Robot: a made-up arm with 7 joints.
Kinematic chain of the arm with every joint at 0, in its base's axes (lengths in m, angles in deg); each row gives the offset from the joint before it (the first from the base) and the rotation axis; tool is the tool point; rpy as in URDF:
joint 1: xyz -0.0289 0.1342 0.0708 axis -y
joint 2: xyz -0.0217 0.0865 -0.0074 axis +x
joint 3: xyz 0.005 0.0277 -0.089 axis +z
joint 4: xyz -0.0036 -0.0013 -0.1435 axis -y
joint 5: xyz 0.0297 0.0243 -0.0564 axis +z
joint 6: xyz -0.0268 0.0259 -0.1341 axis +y
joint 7: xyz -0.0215 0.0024 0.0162 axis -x
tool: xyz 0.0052 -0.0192 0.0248 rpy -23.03 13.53 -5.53
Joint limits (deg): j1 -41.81..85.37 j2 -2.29..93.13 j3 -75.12..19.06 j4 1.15..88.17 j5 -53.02..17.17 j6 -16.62..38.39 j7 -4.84..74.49
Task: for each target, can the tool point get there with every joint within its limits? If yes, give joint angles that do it. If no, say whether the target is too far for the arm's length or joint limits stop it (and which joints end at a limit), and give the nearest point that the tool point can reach.
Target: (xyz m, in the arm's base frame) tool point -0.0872 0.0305 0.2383
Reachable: no: joint limits stop it (at a limit: joint 1, joint 2, joint 4, joint 5, joint 6, joint 7) | nearest point 0.1590 0.1178 0.1392 | short by 0.279 m
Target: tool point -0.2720 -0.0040 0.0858
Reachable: no: joint limits stop it (at a limit: joint 1, joint 2, joint 3, joint 4, joint 5, joint 6, joint 7) | nearest point -0.1465 0.1046 -0.1287 | short by 0.271 m
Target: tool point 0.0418 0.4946 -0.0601
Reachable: yes | joints -31.16 81.20 -49.92 59.96 -37.78 9.70 61.06
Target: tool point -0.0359 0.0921 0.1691
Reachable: no: joint limits stop it (at a limit: joint 1, joint 2, joint 3, joint 4, joint 5, joint 6, joint 7) | nearest point 0.1587 0.1161 0.1370 | short by 0.199 m
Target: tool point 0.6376 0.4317 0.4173
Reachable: no: too far | nearest point 0.3349 0.3377 0.1509 | short by 0.414 m
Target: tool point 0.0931 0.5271 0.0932
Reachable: yes | joints -10.84 84.43 -6.29 54.80 -10.09 31.00 65.34
